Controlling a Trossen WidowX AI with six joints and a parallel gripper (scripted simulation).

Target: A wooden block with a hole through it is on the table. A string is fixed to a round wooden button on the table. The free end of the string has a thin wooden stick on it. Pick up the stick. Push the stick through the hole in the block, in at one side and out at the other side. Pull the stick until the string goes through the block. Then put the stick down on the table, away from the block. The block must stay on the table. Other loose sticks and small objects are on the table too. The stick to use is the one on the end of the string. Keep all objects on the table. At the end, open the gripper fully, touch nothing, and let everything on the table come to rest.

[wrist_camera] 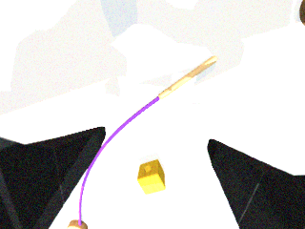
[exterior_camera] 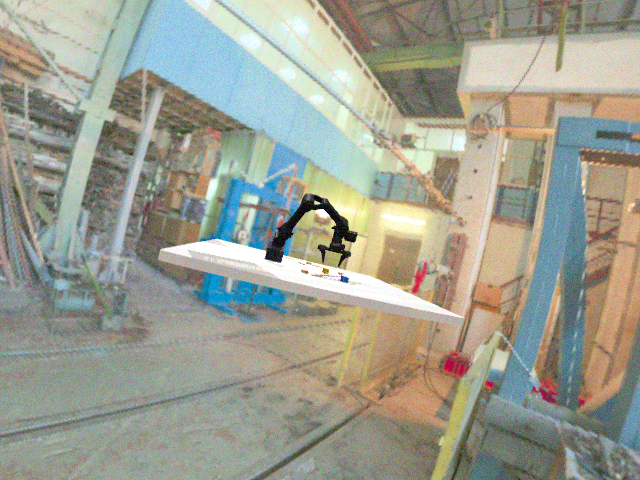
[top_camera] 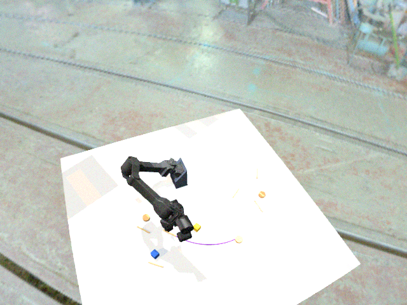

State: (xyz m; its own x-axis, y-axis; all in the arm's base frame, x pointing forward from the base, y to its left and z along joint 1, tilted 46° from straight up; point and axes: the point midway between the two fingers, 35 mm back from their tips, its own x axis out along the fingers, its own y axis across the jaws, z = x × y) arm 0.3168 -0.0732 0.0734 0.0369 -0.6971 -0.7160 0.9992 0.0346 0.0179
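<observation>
Now: gripper tip 2 cm past the thin wooden stick, 4 cm to the left of it and 6 cm above it. Round my gripper tip: blue cube 6 cm ahead, 15 cm to the right, 4 cm below; yellow wooden block 9 cm to the left, 5 cm below; round button 13 cm ahead, 26 cm to the left, 5 cm below.
</observation>
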